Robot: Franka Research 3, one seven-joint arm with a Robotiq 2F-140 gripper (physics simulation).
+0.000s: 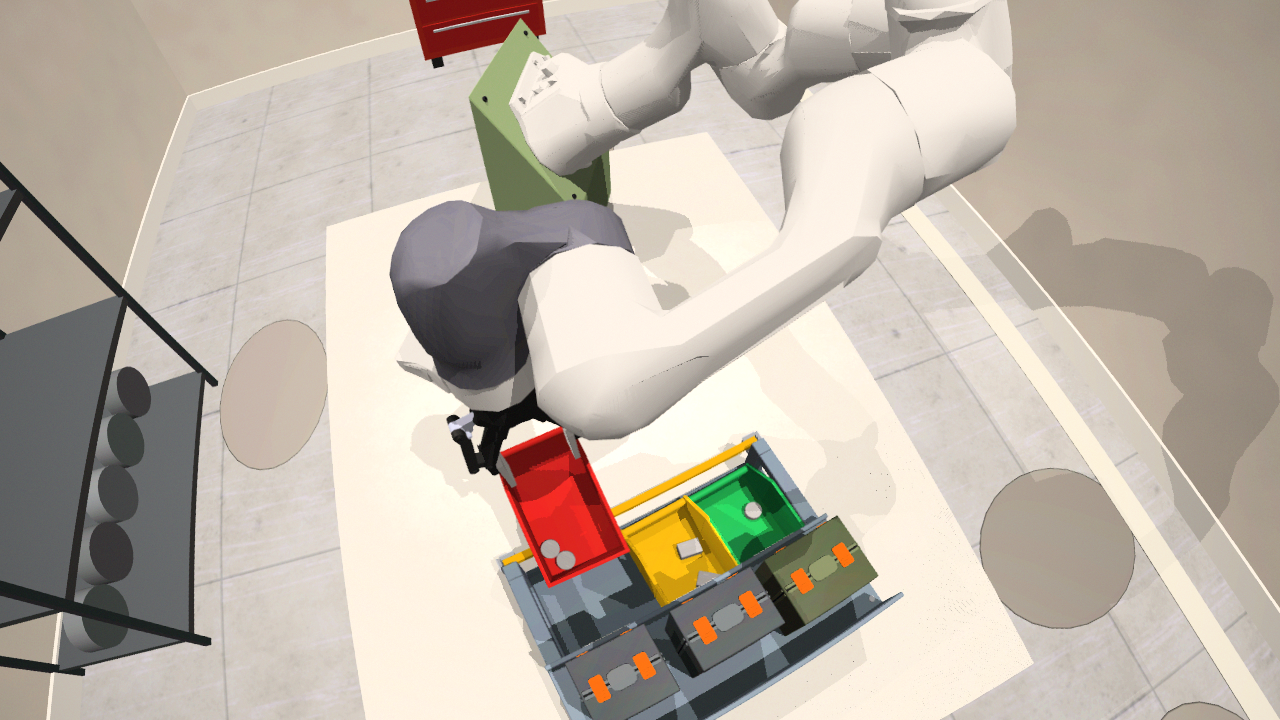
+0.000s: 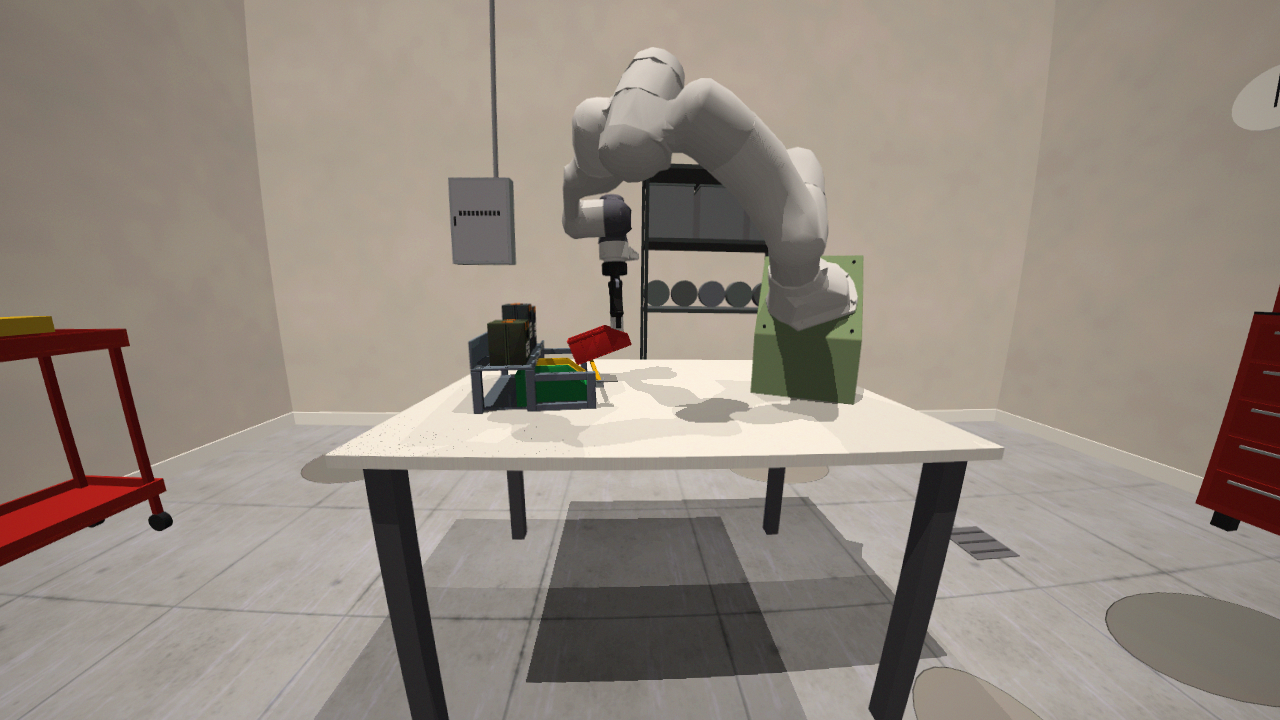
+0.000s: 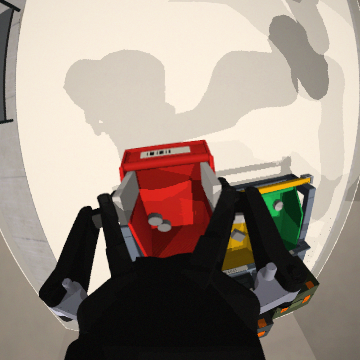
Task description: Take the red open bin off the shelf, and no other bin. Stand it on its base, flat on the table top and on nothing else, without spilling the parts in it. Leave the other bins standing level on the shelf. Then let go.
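The red bin (image 1: 559,510) (image 2: 597,342) (image 3: 170,195) hangs tilted above the shelf (image 1: 776,465) (image 2: 530,394), its labelled end higher and its far end over the left bay. Two round grey parts lie inside near the low end. My gripper (image 1: 545,471) (image 2: 615,324) (image 3: 168,176) is shut on the red bin, with a finger at each side wall near the raised end. Whether the bin touches the shelf's yellow front bar (image 1: 684,476) is unclear. The yellow bin (image 1: 657,559) (image 3: 239,252) and green bin (image 1: 742,532) (image 2: 554,385) (image 3: 290,215) stand in the shelf.
Three dark cases with orange latches, such as the olive one (image 1: 823,573), stand behind the open bins on the shelf. The white table (image 1: 402,582) (image 2: 626,438) (image 3: 40,45) extends in front of the shelf. The green arm pedestal (image 1: 528,152) (image 2: 805,358) stands across the table.
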